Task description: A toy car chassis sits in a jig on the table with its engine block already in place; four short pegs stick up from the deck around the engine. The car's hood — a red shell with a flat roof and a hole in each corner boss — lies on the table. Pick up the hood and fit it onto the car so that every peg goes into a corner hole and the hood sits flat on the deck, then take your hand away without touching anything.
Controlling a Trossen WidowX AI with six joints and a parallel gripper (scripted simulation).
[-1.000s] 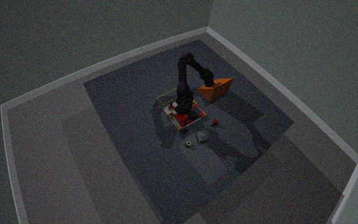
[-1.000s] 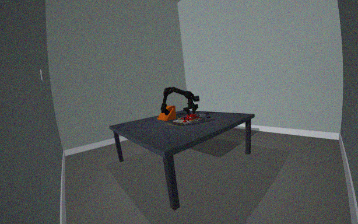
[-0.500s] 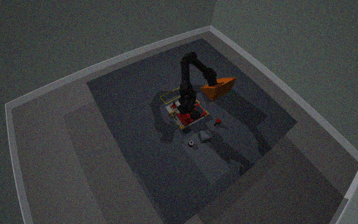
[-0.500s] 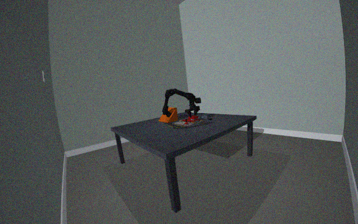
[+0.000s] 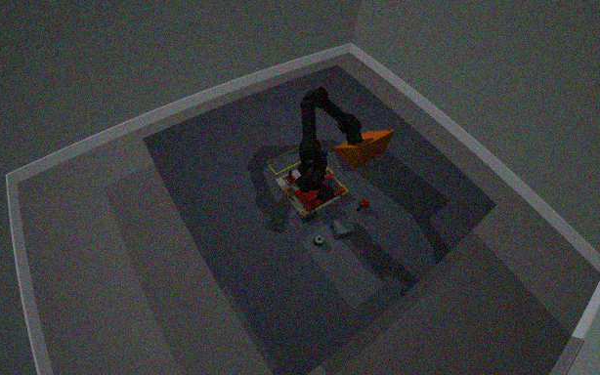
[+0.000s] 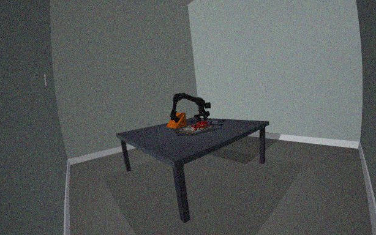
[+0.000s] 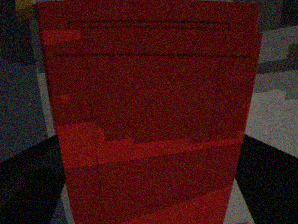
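Now: gripper tip 3 cm above the grey engine block. From my gripper tip the other things lie so: red hood (right at my gripper tip).
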